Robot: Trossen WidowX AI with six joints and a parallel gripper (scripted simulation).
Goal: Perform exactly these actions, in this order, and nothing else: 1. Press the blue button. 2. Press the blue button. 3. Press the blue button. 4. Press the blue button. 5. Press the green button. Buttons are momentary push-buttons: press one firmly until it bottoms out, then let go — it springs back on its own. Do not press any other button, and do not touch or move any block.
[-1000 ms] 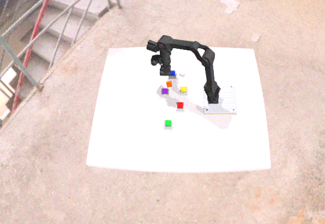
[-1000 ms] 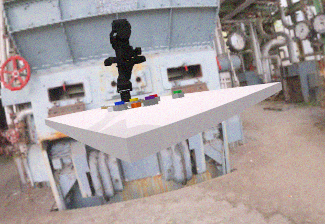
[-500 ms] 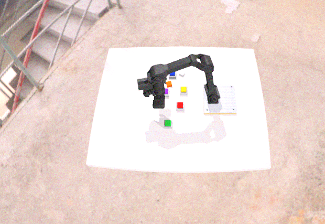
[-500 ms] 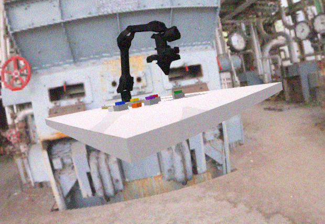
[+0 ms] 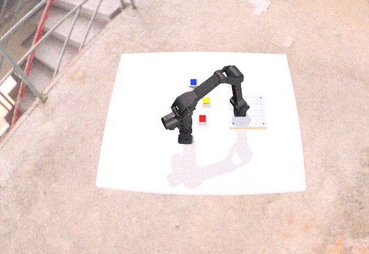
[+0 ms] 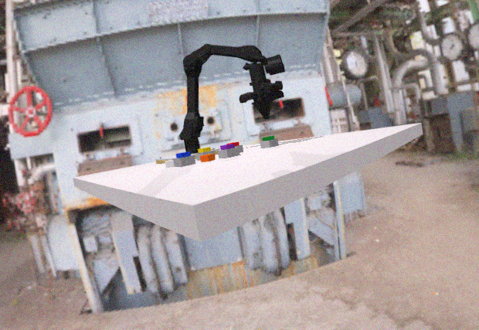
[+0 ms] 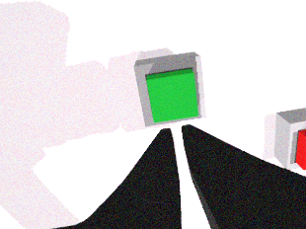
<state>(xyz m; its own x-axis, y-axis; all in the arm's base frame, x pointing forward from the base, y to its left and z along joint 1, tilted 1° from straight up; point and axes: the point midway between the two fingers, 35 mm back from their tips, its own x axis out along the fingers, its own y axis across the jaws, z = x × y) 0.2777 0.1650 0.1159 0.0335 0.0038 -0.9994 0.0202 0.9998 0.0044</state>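
Right now my gripper tip is 1 cm past the green button and 7 cm above it. Round my gripper tip: yellow button: 10 cm behind, 23 cm to the right, 7 cm below; then purple button: 2 cm ahead, 22 cm to the right, 7 cm below; then red button: 8 cm behind, 12 cm to the right, 7 cm below.
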